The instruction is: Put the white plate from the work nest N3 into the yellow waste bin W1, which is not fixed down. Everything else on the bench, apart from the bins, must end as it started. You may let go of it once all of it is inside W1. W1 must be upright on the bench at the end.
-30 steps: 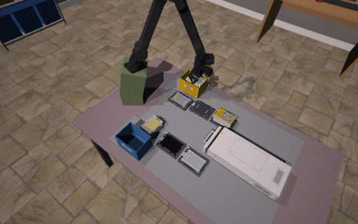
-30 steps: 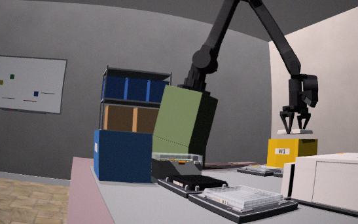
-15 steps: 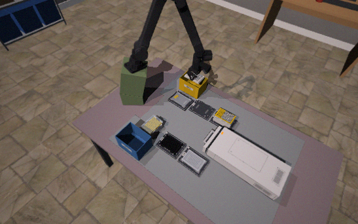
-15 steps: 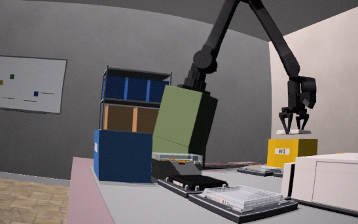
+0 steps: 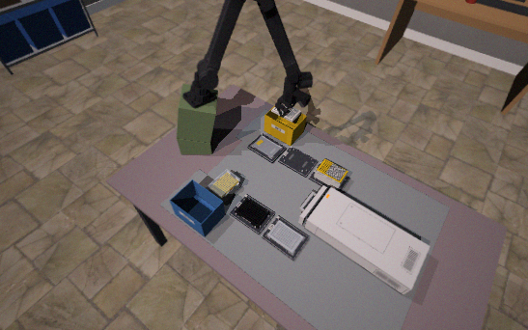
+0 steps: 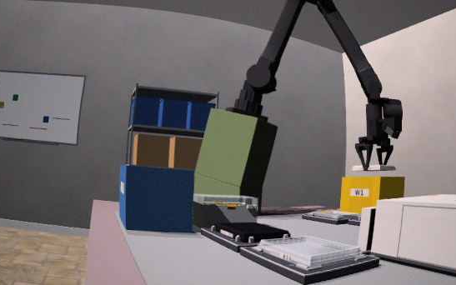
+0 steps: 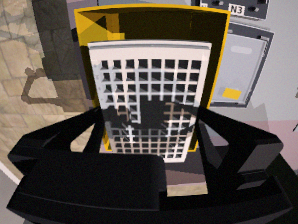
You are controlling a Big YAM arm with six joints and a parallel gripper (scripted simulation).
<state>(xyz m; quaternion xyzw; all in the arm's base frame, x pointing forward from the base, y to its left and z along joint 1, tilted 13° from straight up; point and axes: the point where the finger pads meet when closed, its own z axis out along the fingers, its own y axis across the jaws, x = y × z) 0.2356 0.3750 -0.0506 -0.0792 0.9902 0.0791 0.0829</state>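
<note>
My hand is right at the white plate. Also, from my hand: yellow bin: 110 mm below; then grey lidded plate: 160 mm to the right, 130 mm below, 30 mm ahead; then dark nest N3: 190 mm ahead, 140 mm below, 100 mm to the right.
</note>
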